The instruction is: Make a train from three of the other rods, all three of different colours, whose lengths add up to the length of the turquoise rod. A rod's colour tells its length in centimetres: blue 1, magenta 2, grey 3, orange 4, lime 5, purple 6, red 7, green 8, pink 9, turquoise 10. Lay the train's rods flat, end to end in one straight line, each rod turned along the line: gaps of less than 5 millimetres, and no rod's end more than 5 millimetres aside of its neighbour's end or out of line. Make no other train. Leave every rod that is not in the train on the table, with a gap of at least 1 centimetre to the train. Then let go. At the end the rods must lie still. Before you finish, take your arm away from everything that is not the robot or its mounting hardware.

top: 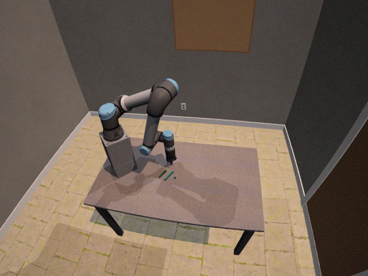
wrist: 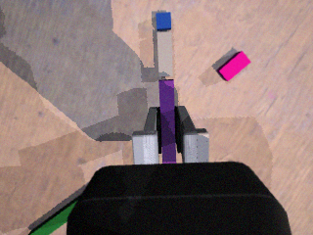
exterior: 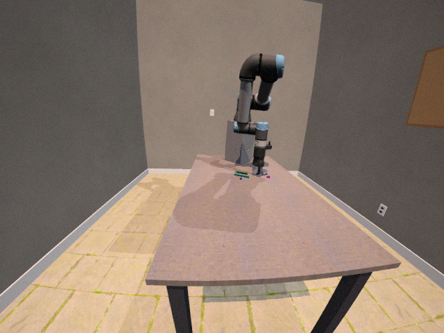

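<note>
My hand is 1 cm above the purple rod. The rest, counted from my hand: magenta rod (3 cm ahead, 5 cm to the left, 3 cm below); then green rod (5 cm behind, 11 cm to the right, 3 cm below); then grey rod (2 cm behind, 4 cm to the left, 3 cm below).
</note>
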